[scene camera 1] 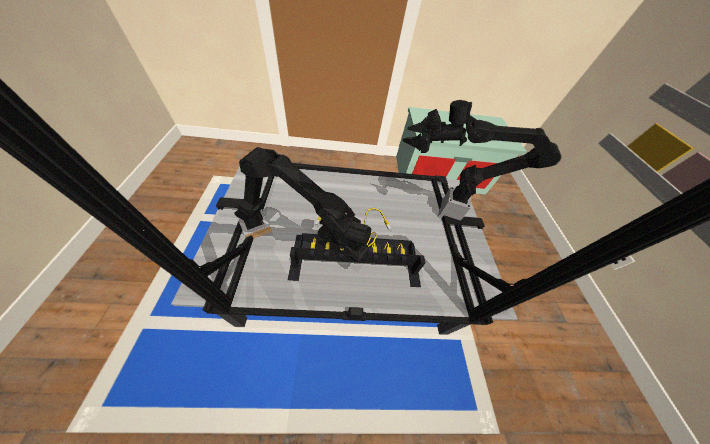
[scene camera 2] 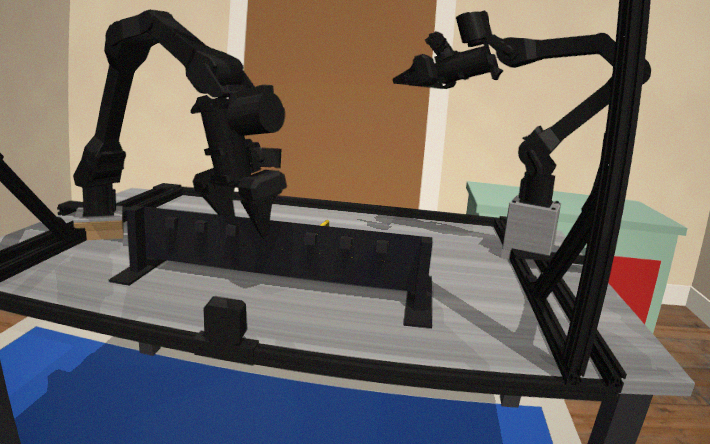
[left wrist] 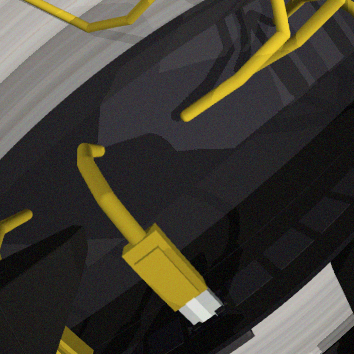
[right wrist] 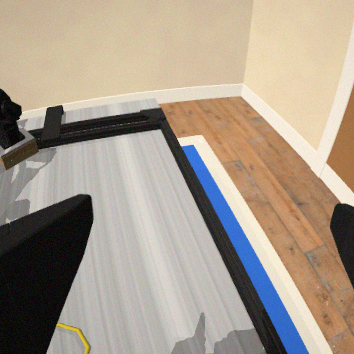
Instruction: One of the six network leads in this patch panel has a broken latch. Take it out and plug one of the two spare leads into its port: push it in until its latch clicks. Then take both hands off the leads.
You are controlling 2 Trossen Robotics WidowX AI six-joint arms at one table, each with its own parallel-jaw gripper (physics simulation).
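Places are measured from the left arm's base along level axes (x ahead, y left, z up), in millimetres.
Where they show: left gripper, between the fingertips: (scene camera 2: 248, 232) (left wrist: 209, 236); right gripper, between the fingertips: (scene camera 1: 405, 134) (scene camera 2: 400, 82) (right wrist: 219, 212); left arm's base, origin of its link: (scene camera 1: 253, 221) (scene camera 2: 98, 212) (right wrist: 10, 138); right arm's base, origin of its link: (scene camera 1: 460, 197) (scene camera 2: 536, 202).
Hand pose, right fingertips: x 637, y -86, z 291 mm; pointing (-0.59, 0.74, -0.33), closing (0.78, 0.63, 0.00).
Each offset is from my right fingertips to the top centre of the thing. "spot": to the spot under its first point. Level surfaces: height alone.
The black patch panel {dx -343, dy -249, dz -226 mm} (scene camera 1: 294, 269) (scene camera 2: 282, 267) stands on the table with yellow leads along it. A yellow spare lead {spot: dx -119, dy -67, dz -332 mm} (scene camera 1: 375, 209) (right wrist: 75, 329) lies curved behind it. Another yellow piece {spot: dx -383, dy -1, dz -322 mm} (scene camera 1: 319, 218) shows beside the left arm. In the left wrist view a yellow plug {spot: dx -393, dy -213, dz -240 mm} (left wrist: 165, 270) with a clear tip is near a port; its seating cannot be told. My left gripper (scene camera 2: 245, 226) is open and empty at the panel's top edge; the arm hides it in scene camera 1. My right gripper (scene camera 1: 408, 133) (scene camera 2: 395, 80) (right wrist: 219, 212) is open and empty, high beyond the table's back right. No broken latch can be made out.
A black frame (scene camera 1: 293, 314) edges the grey table {dz -335 mm} (scene camera 1: 314, 293), with slanted posts at both sides. A small black block {spot: dx -467, dy -432, dz -281 mm} (scene camera 1: 355, 313) (scene camera 2: 225, 319) sits on the front rail. A green cabinet (scene camera 1: 497, 149) (scene camera 2: 649, 214) stands behind at the right. More yellow cable crosses above the panel.
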